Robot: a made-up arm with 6 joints.
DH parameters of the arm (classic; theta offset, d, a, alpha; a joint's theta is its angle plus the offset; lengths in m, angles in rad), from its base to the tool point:
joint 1: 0 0.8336 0.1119 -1.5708
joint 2: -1.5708 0 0.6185 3.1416
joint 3: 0 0 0.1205 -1.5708
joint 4: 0 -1.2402 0 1.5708
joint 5: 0 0 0 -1.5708
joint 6: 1.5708 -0.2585 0 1.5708
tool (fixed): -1.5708 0 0 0
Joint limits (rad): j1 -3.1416..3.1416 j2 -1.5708..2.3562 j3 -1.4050..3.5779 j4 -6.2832..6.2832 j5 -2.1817..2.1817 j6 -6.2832..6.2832
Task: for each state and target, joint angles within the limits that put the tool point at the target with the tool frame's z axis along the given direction. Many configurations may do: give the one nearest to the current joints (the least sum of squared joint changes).
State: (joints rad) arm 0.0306 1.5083 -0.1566 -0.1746 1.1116 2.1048
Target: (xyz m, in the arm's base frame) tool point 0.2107 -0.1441 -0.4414 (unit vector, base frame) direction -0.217 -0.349 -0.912
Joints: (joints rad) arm 0.1909 1.9676 -0.2840 -0.9111 2.0477 3.0442
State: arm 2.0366 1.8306 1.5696 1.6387 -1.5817 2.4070
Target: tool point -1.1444 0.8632 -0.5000 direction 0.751 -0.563 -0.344
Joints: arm 2.6738 2.3095 1.4207 1.3943 -1.5622 1.8919
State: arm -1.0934 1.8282 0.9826 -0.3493 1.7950 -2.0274
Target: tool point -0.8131 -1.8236 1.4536 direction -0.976 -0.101 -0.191
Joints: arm -1.9792 1.2889 1.3512 -0.0894 1.2734 -2.0818
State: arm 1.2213 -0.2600 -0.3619 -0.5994 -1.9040 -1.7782
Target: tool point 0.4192 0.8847 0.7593 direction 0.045 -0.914 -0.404
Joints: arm 0.9142 -0.1745 -0.7827 -0.9872 -1.8383 -1.9318
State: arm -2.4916 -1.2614 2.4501 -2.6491 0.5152 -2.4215
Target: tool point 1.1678 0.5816 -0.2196 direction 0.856 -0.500 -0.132
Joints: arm -2.8095 -1.4041 2.6966 -2.1401 0.8890 -2.2358
